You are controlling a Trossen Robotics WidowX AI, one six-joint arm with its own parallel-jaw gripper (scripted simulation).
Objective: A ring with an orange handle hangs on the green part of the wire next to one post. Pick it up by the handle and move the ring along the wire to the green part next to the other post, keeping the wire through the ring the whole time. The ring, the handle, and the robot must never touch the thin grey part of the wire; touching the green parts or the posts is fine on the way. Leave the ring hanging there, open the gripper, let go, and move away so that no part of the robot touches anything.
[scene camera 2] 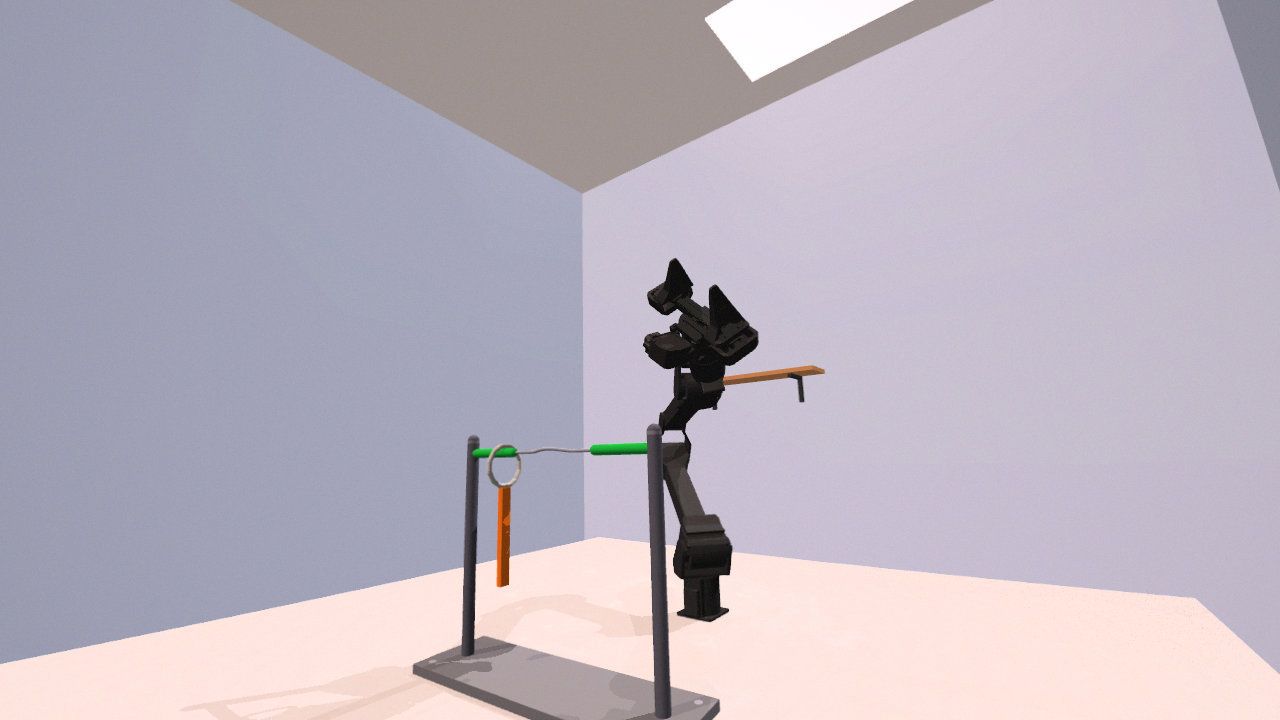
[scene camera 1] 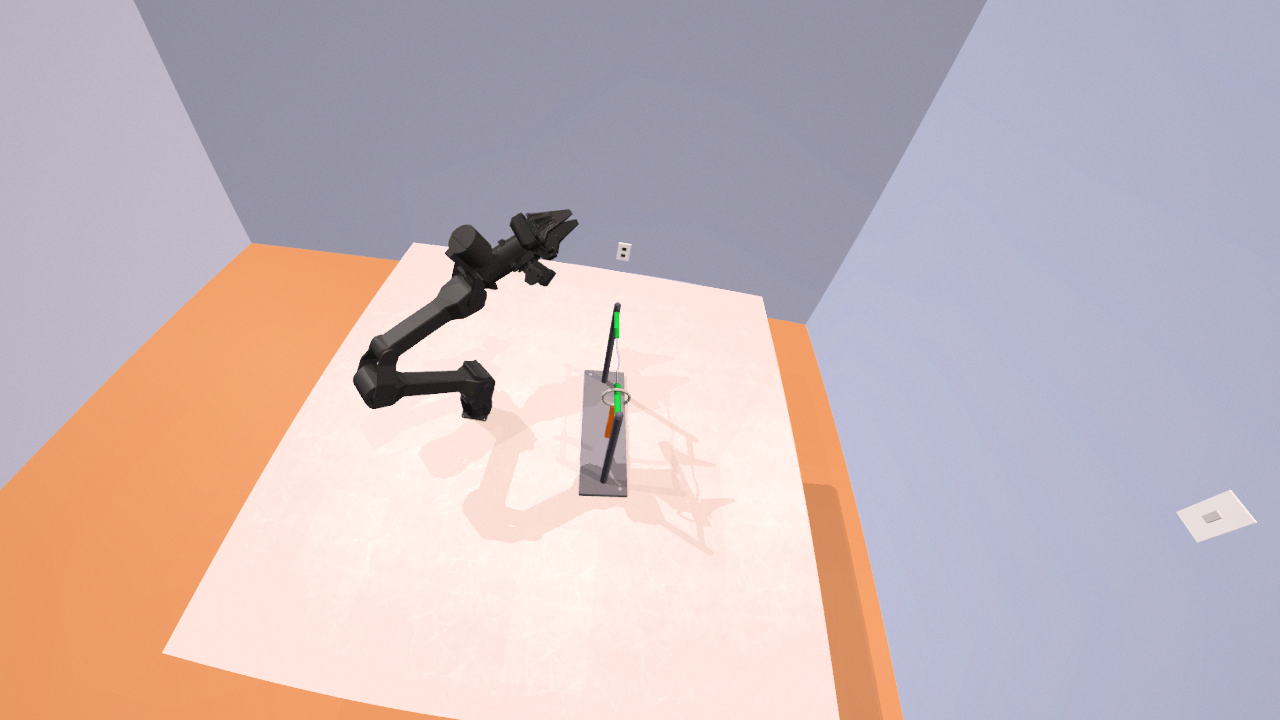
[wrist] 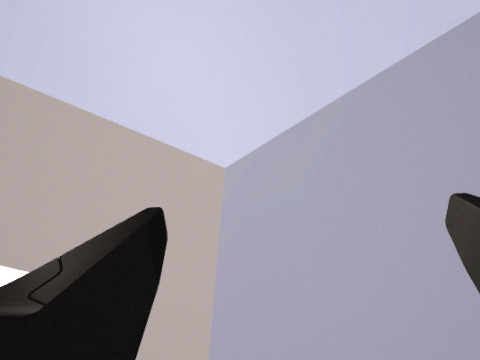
Labels:
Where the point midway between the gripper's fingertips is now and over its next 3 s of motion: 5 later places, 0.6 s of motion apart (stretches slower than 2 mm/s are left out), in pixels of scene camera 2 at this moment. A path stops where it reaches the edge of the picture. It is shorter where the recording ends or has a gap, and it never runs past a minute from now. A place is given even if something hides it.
The gripper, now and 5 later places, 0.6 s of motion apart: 692,272; 640,277; 538,310; 449,394; 448,503; 541,586

